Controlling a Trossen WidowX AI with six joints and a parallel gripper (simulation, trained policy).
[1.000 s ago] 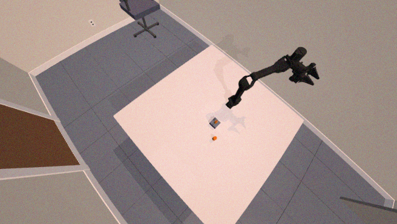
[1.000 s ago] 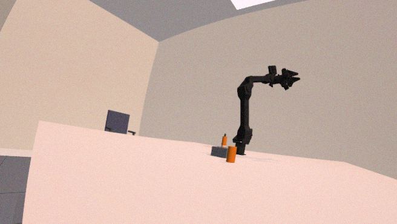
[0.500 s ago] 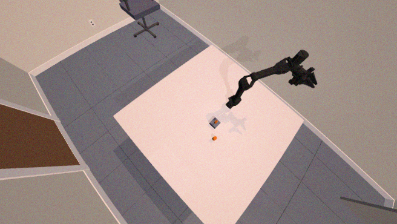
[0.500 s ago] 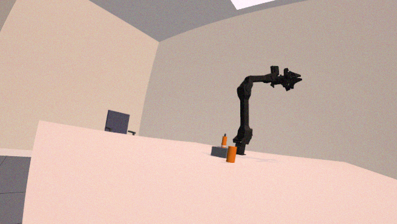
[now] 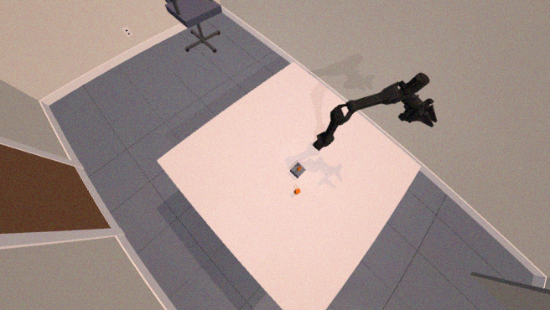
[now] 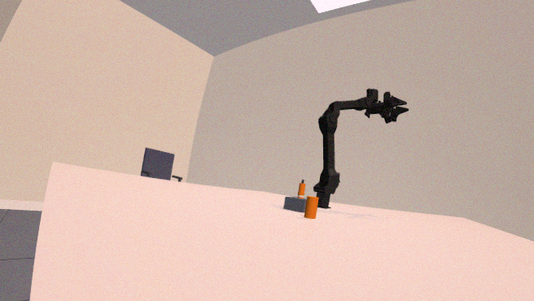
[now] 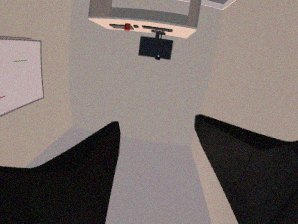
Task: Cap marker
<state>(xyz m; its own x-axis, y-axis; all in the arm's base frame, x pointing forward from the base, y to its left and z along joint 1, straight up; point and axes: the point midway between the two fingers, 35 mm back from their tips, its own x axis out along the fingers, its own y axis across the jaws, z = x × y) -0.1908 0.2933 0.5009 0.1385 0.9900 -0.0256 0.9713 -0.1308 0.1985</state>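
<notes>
The orange cap lies 540 mm ahead of my gripper tip, 220 mm to the right of it and 470 mm below it. The rest, counted from my gripper tip: grey holder block 430 mm ahead, 310 mm to the right, 480 mm below; then orange marker 430 mm ahead, 310 mm to the right, 430 mm below.
</notes>
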